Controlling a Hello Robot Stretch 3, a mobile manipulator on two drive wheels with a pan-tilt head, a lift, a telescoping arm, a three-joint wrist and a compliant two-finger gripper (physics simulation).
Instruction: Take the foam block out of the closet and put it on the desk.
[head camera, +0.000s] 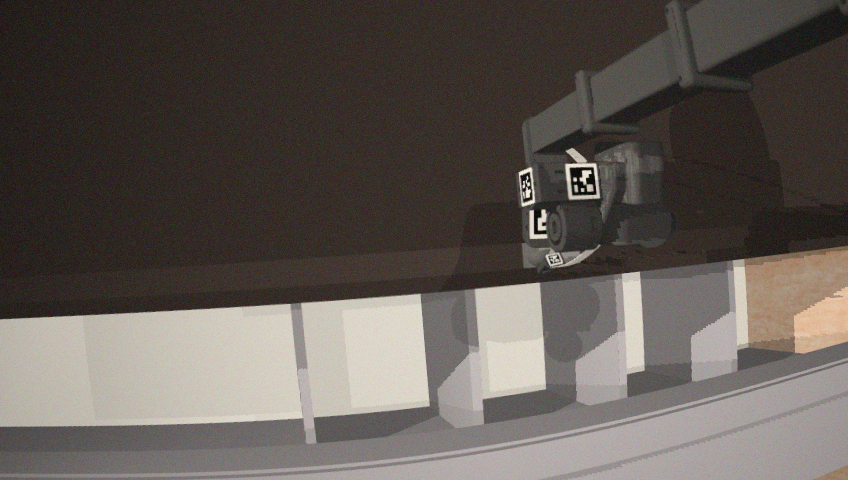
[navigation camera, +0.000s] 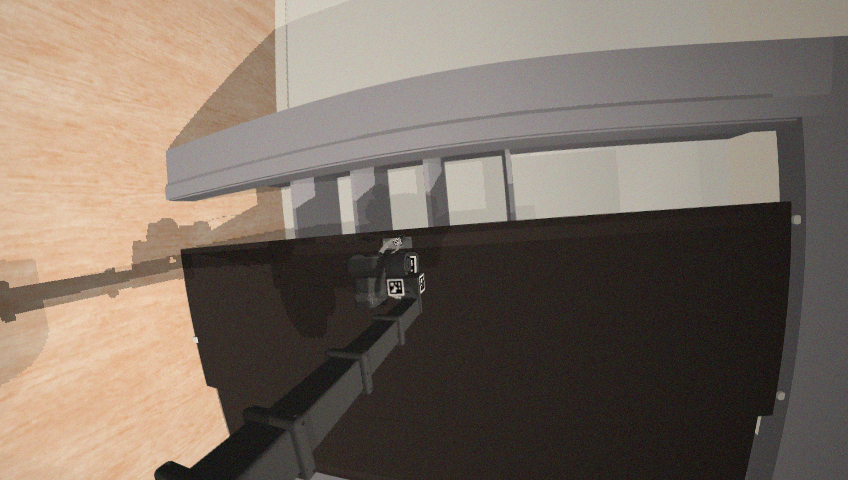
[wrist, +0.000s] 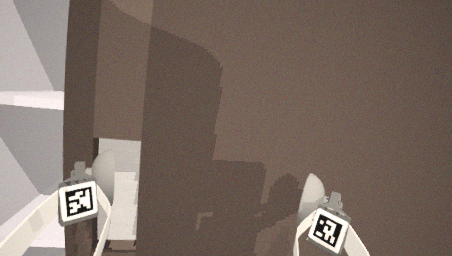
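Frame: origin at the robot's base, x up, y ahead, z left, level; millimetres.
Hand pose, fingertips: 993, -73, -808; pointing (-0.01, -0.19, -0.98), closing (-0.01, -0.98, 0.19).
After its pixels a point has its place, as x, y, z.
The foam block and the desk do not show in these views. A large dark brown panel (head camera: 238, 178) @[1373, -122, -811] (navigation camera: 595, 327) @[1500, -262, -812] (wrist: 350, 75) spans the views and looks like part of the closet. A grey-lilac frame (head camera: 595, 457) @[942, 280, -776] (navigation camera: 476, 89) @[1234, 381, -790] runs along it, with a gap between them. My gripper (head camera: 558, 261) (navigation camera: 396, 242) (wrist: 210, 181) @[993, -73, -808] is open over the panel, near the panel's edge beside that gap. Its fingers stand wide apart with brown panel behind the space between them. In the wrist view the left fingertip overlaps a pale rectangle (wrist: 126, 200) in the panel.
Several upright grey dividers (head camera: 601, 368) @[711, 243, -1196] (navigation camera: 436, 190) @[1016, 173, -1244] show in the gap, with pale surfaces behind them. My telescoping arm (head camera: 630, 68) @[1100, -111, -370] (navigation camera: 339, 380) @[1102, -88, -256] reaches across the panel. Wood-grained floor (head camera: 824, 321) @[0, 242, -1179] (navigation camera: 89, 118) @[0, 515, -516] shows beyond one end of the frame. Shadows lie across the panel.
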